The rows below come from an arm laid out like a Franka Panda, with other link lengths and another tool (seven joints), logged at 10 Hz.
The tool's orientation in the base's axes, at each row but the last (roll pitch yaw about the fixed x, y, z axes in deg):
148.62 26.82 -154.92
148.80 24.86 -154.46
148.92 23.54 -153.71
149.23 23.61 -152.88
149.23 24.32 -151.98
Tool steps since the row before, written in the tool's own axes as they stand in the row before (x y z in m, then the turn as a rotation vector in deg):
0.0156 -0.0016 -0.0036 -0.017 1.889 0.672
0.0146 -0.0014 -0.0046 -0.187 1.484 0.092
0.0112 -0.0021 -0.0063 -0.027 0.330 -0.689
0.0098 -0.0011 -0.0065 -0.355 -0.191 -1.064
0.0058 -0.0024 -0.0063 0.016 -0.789 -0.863
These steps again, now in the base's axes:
-0.0122 -0.0093 -0.0050 -0.986 1.706 0.373
-0.0116 -0.0095 -0.0032 -0.676 1.136 0.705
-0.0085 -0.0098 -0.0005 -0.218 -0.189 0.708
-0.0078 -0.0088 0.0007 0.321 -0.631 0.890
-0.0037 -0.0080 0.0014 0.390 -1.060 0.301

